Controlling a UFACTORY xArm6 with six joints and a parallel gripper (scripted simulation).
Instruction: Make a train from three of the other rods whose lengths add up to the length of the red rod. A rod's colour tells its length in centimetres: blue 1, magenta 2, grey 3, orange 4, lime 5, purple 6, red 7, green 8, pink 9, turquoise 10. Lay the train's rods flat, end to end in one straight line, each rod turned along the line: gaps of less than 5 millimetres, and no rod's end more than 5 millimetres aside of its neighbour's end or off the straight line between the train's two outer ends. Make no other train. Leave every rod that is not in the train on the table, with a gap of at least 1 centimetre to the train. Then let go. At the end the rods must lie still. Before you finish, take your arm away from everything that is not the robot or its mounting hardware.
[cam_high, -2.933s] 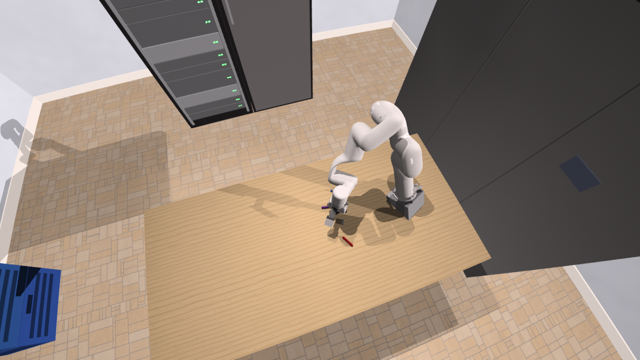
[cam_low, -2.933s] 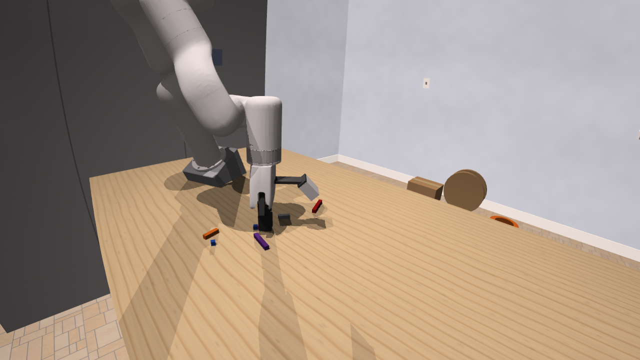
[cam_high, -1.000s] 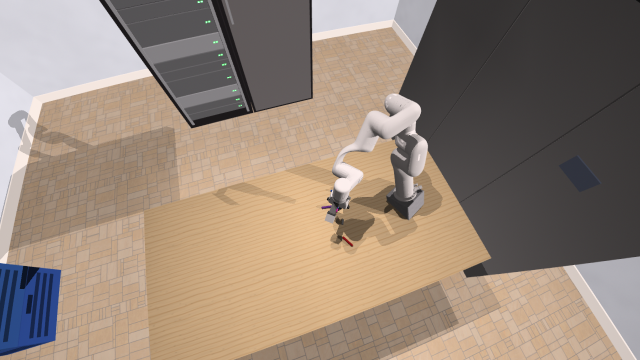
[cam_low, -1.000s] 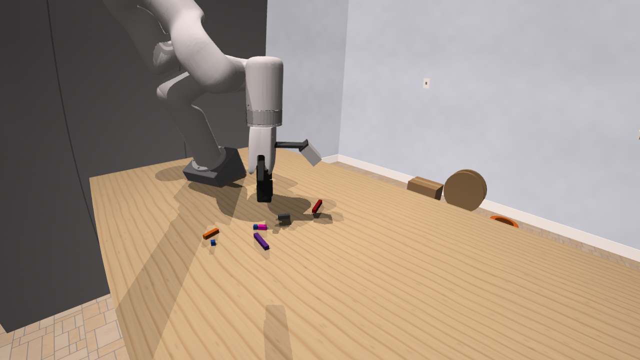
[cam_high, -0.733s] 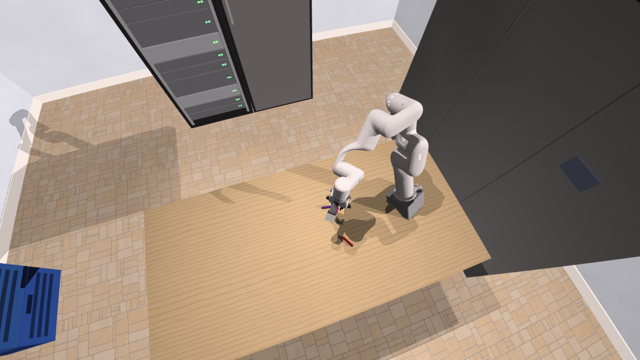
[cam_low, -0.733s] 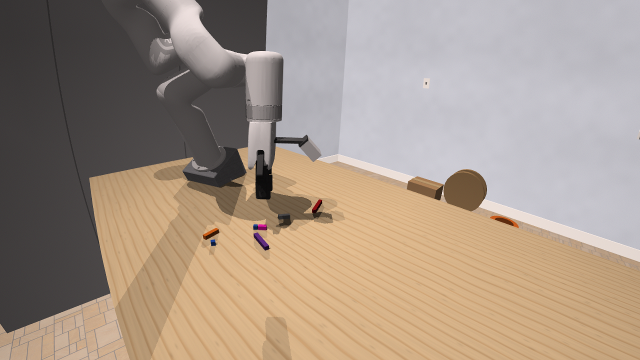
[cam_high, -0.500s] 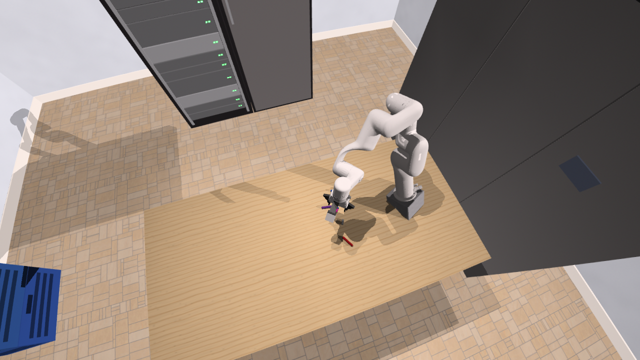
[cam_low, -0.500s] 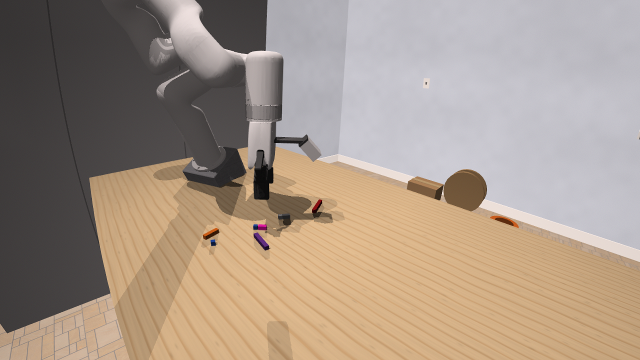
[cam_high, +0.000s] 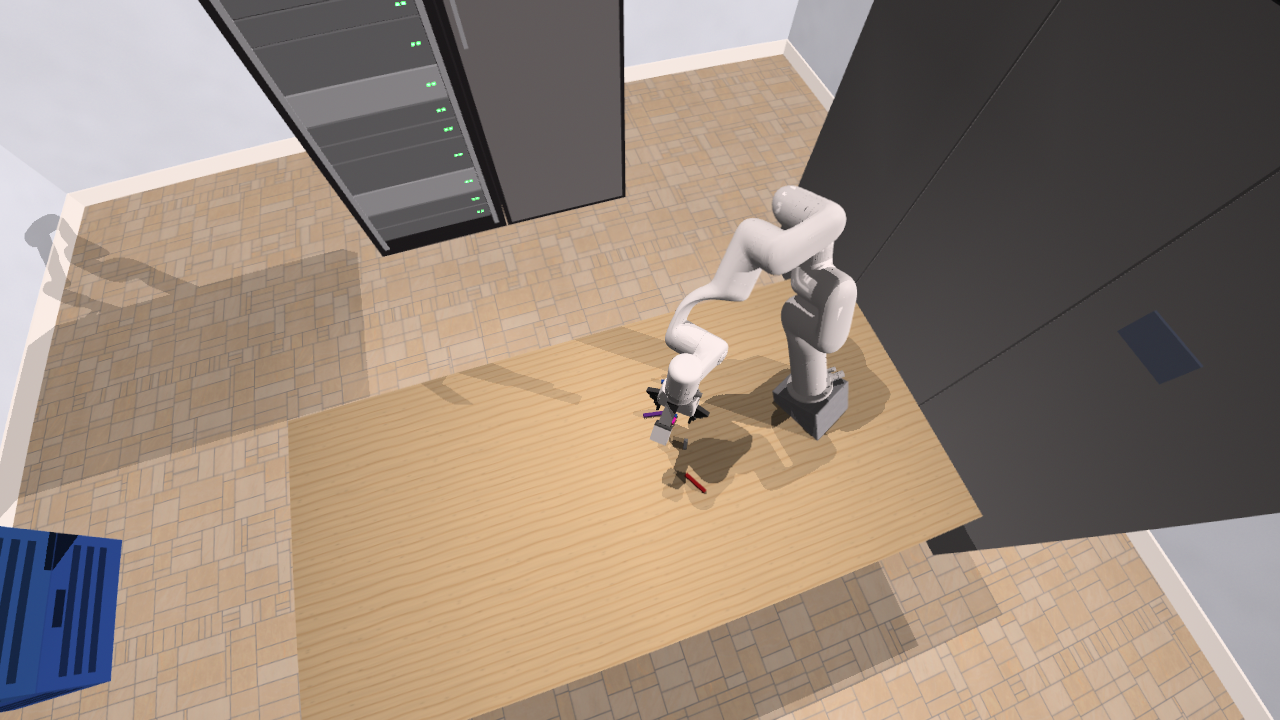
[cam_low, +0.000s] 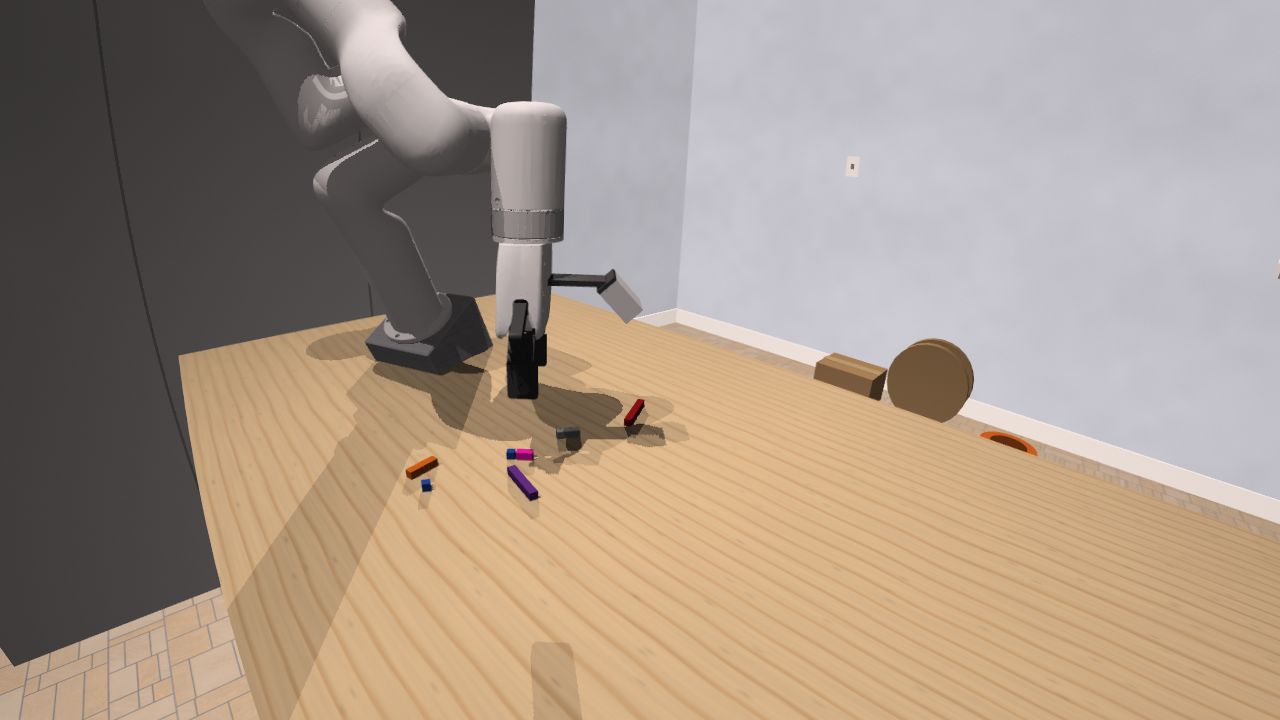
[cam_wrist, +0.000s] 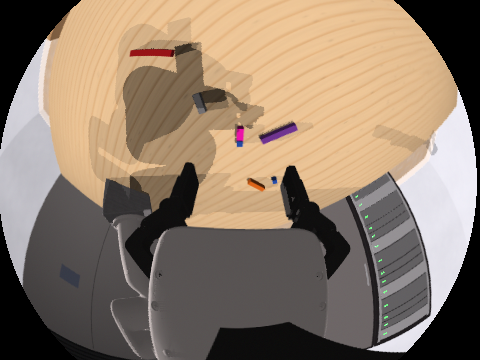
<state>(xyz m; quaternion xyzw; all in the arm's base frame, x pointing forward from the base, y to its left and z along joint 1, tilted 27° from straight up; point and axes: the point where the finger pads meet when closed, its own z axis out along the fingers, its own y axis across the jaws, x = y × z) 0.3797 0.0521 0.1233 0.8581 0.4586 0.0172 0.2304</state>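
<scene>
My gripper is now 40 mm past the orange rod, 120 mm to the left of it and 110 mm above it. The rest, counted from my hand: purple rod: 50 mm ahead, 40 mm to the right, 110 mm below; then magenta rod: 10 mm to the right, 110 mm below; then grey rod: 20 mm behind, 70 mm to the left, 110 mm below.
</scene>
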